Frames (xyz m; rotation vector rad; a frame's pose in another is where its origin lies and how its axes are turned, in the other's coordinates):
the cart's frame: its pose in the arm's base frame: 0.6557 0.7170 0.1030 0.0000 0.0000 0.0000
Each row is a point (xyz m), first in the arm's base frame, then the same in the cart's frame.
Working: the arm's base frame: its pose in the cart's frame: -0.6557 -0.7170 -0.1030 0.0000 0.0000 0.0000

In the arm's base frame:
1: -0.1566 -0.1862 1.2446
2: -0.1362 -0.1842 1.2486
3: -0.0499 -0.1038 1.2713
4: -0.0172 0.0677 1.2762
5: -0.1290 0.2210 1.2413
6: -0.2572 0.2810 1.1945
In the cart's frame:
1: -0.8123 -0.9032 1.1416
2: -0.7919 -0.9012 1.1456
3: -0.7056 -0.8208 1.1683
4: -0.6729 -0.6493 1.1732
5: -0.7847 -0.4960 1.1383
6: -0.9129 -0.4360 1.0915

